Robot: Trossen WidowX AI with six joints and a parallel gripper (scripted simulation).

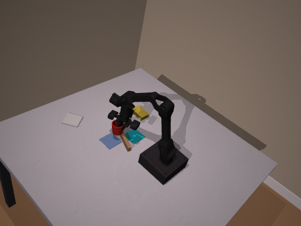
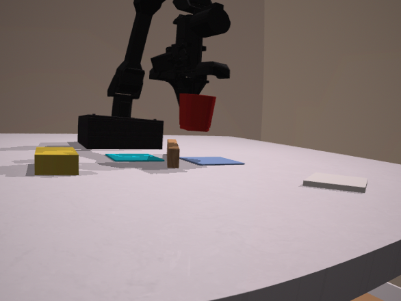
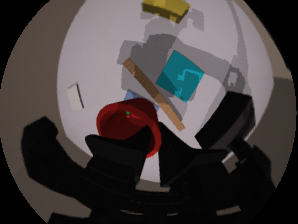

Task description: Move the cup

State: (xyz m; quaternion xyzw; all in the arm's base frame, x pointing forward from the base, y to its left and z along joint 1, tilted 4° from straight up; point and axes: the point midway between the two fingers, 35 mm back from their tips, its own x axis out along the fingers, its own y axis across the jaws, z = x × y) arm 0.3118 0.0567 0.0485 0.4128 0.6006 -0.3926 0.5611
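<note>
The wooden bar is 90 mm below my gripper tip, 30 mm to the right of it and 10 mm ahead of it. From my gripper tip the other things lie so: yellow block 280 mm to the right, 110 mm ahead, 80 mm below; then red cup 30 mm ahead, 10 mm to the left; then white slab 320 mm ahead, 130 mm to the left, 90 mm below.
</note>
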